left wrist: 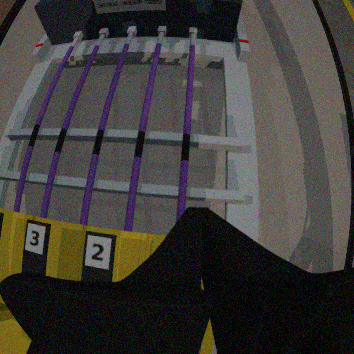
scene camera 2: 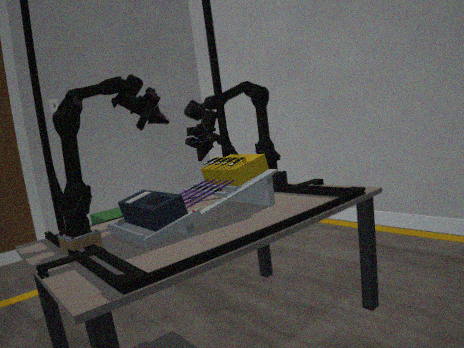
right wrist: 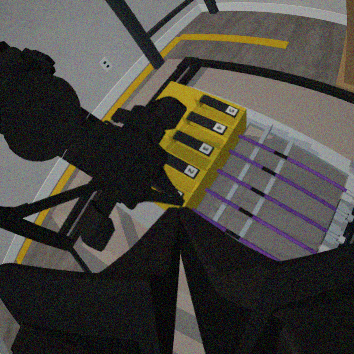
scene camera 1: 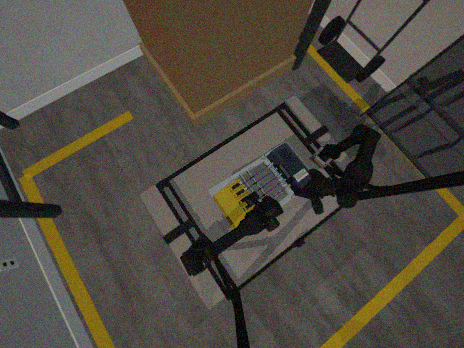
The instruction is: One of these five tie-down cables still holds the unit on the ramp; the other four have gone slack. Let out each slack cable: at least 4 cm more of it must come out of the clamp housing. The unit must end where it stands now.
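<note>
The yellow clamp housing [scene camera 1: 227,201] [scene camera 2: 245,174] [left wrist: 65,250] [right wrist: 181,92] sits at the ramp's high end. Dark levers numbered 5 to 2 show in the right wrist view; the left gripper mostly hides 1. Several purple cables [left wrist: 120,82] [right wrist: 300,166], each with a black band, run to the dark blue unit [scene camera 1: 286,159] [scene camera 2: 152,211] [left wrist: 200,17] low on the pale ramp [scene camera 2: 260,189] [left wrist: 240,100]. All look nearly straight; I cannot tell which is taut. My left gripper [scene camera 2: 201,158] [left wrist: 195,216] is shut and empty above lever 1's end. My right gripper [scene camera 2: 167,121] [right wrist: 177,215] is shut and empty, high above the unit's side.
Pale crossbars [left wrist: 215,142] span the ramp under the cables. Red marks [left wrist: 243,41] show at its sides near the unit. A green object [scene camera 2: 106,216] lies behind the unit. A black frame [scene camera 2: 200,247] edges the table. The two arms' grippers hang fairly near each other.
</note>
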